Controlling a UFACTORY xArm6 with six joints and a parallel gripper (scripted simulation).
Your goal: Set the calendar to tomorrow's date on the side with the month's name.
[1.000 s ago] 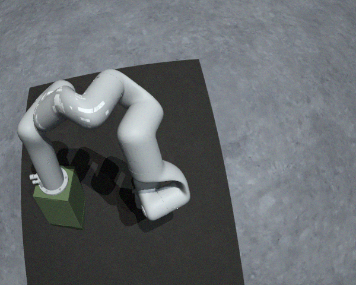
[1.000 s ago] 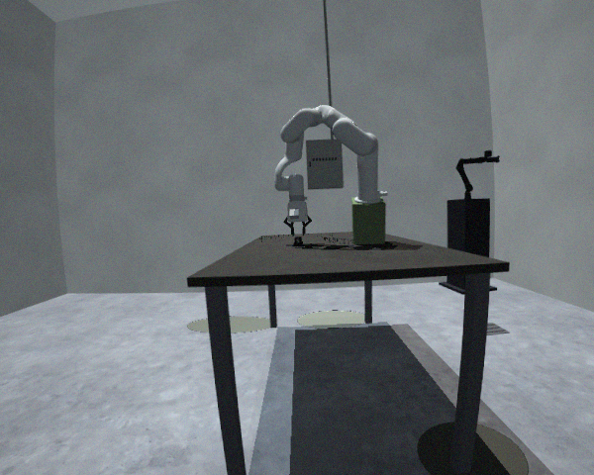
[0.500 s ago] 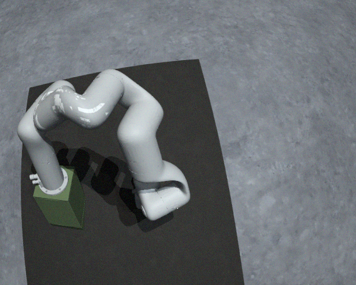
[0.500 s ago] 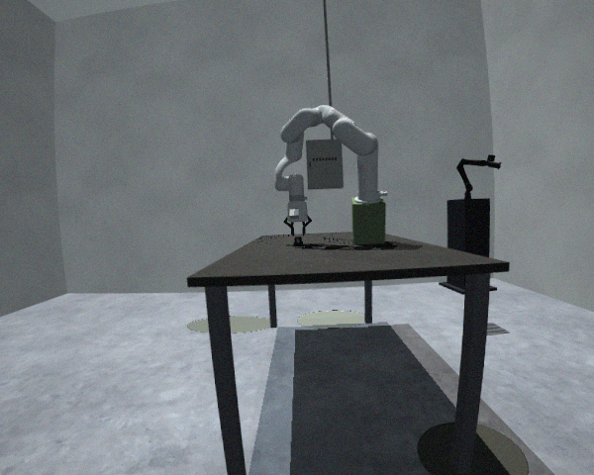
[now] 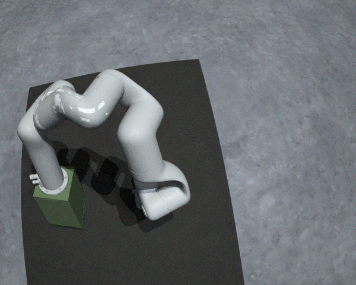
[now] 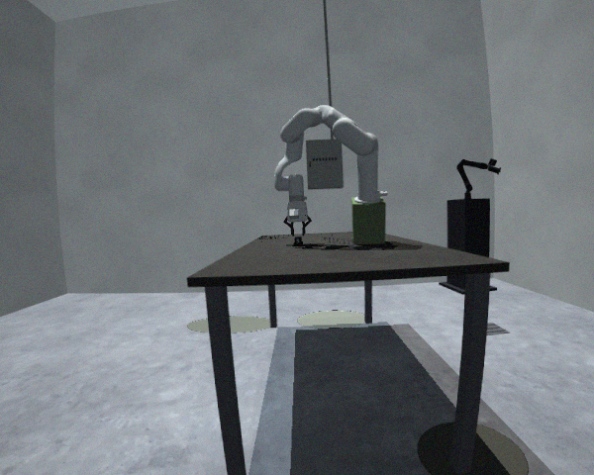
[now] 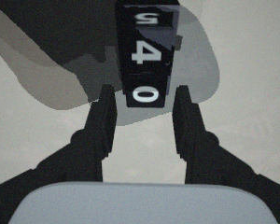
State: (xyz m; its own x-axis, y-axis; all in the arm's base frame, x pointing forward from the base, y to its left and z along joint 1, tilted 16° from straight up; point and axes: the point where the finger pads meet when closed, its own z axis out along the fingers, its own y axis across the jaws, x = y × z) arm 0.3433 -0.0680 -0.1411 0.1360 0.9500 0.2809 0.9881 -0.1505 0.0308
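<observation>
Right now the dark tray is 6 cm below my hand and 2 cm to the left of it.
</observation>
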